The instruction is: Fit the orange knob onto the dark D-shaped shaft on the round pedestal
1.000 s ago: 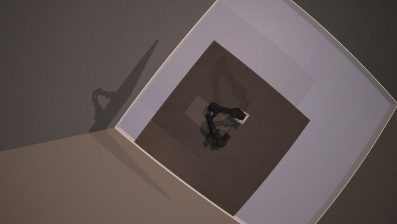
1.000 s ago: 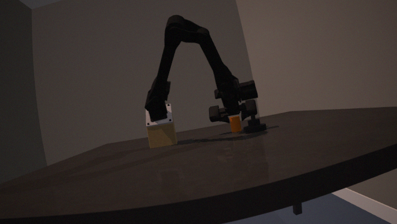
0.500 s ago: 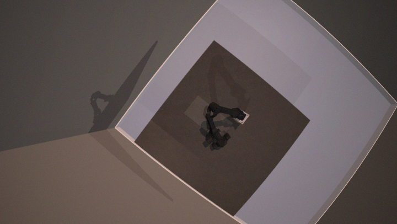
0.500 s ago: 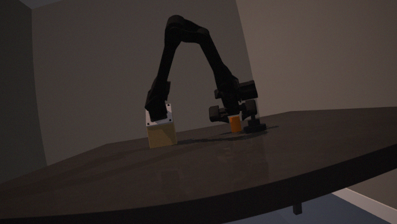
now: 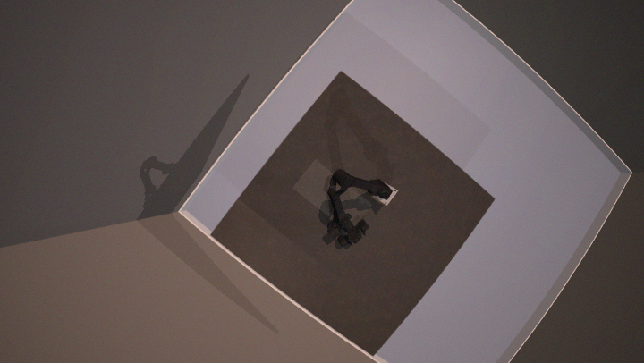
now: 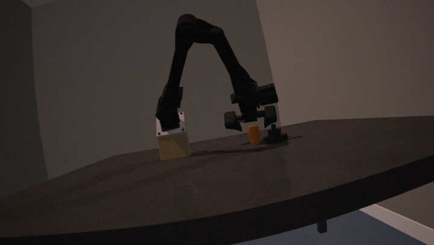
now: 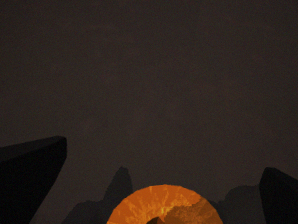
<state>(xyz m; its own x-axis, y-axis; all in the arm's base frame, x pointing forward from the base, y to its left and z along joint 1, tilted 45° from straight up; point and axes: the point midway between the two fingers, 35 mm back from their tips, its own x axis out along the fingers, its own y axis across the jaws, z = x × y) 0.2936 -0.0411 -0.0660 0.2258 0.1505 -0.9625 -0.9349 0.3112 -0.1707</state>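
The orange knob is 1 cm behind my gripper tip, 3 cm to the right of it and 2 cm below it. The rest, counted from my gripper tip: round pedestal 3 cm ahead, 15 cm to the right, 2 cm below.
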